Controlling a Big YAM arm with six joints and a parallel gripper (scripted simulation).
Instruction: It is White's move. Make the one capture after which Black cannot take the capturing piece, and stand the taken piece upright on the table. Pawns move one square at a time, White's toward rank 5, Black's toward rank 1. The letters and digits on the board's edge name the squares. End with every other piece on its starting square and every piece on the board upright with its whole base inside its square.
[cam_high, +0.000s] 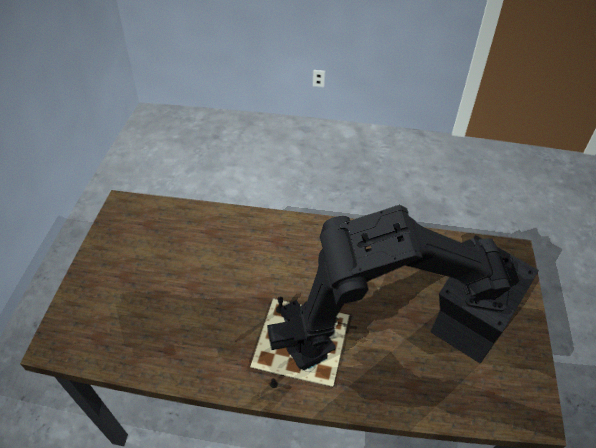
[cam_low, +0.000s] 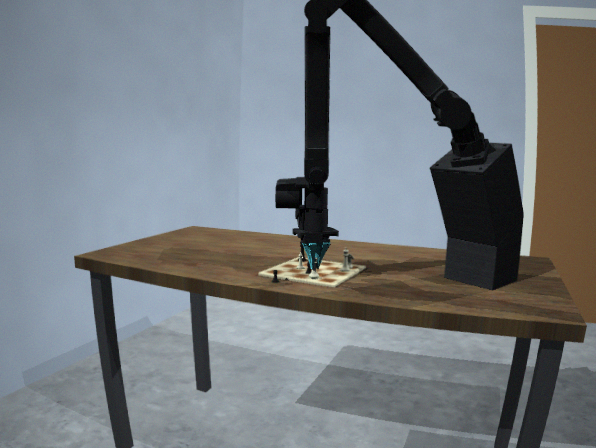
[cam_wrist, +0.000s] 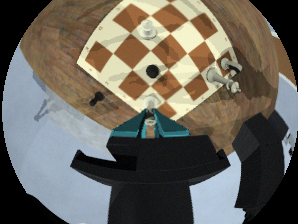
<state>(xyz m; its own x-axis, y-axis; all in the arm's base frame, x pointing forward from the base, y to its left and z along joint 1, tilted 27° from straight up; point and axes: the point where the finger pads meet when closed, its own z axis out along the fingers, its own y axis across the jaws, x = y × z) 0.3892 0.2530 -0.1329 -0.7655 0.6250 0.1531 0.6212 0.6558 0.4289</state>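
The chessboard lies 5 cm ahead of my hand, 8 cm to the right of it and 4 cm below it. Also, from my hand: tall black piece (13 cm ahead, 15 cm to the right); then tall white piece (2 cm behind, 12 cm to the right).
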